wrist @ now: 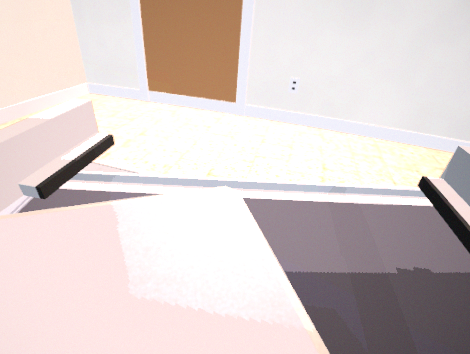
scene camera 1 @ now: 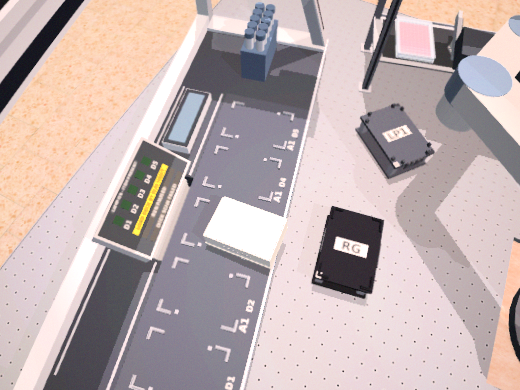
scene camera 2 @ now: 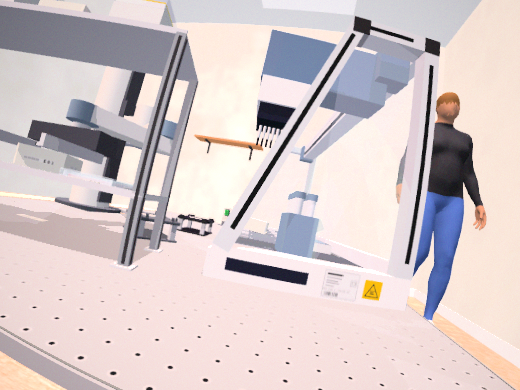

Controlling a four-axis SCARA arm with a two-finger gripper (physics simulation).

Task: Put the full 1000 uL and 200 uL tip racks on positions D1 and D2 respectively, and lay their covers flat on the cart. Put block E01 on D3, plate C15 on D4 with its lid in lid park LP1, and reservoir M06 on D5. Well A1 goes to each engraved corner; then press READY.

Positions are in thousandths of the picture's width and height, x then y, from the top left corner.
Labels:
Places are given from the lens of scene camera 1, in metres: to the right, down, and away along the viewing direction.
dark cart mat (scene camera 1: 853, 96): 0.44, -0.38, 0.85
tube rack (scene camera 1: 491, 168): -0.01, -0.29, 0.81
The marked spots on the dark cart mat and the tube rack are 0.46 m apart.

